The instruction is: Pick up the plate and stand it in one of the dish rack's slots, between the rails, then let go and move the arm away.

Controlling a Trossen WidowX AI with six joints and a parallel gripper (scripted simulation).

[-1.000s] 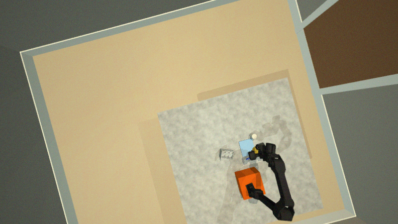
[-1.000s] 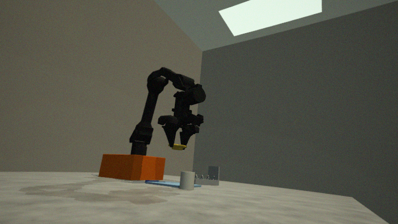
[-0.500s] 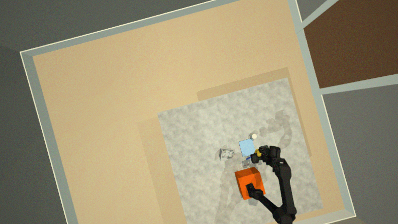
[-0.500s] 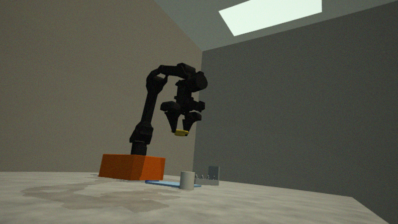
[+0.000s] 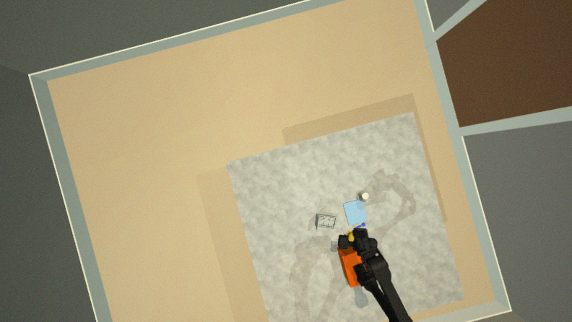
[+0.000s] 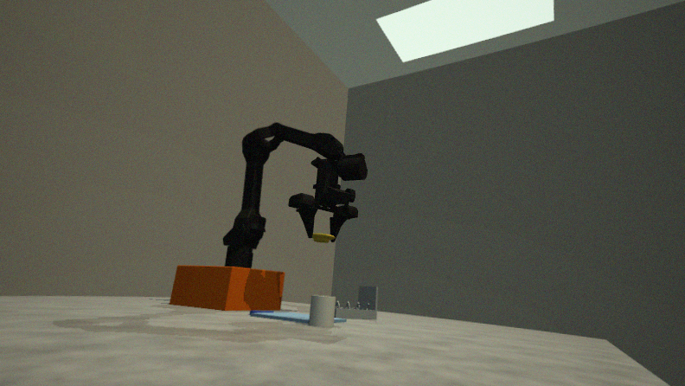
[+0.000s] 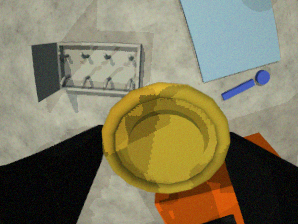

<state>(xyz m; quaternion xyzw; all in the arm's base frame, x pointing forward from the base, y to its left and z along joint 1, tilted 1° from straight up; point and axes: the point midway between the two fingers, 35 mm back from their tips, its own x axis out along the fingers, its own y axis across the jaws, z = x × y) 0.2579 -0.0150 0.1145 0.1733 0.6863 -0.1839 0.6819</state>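
Right now my gripper tip is 160 mm above the grey dish rack, 80 mm to the right of it and 50 mm short of it. From my gripper tip the other things lie so: yellow plate 10 mm above; blue spoon 180 mm below, 120 mm to the right, 70 mm behind; light blue mat 180 mm below, 120 mm to the right, 30 mm ahead.
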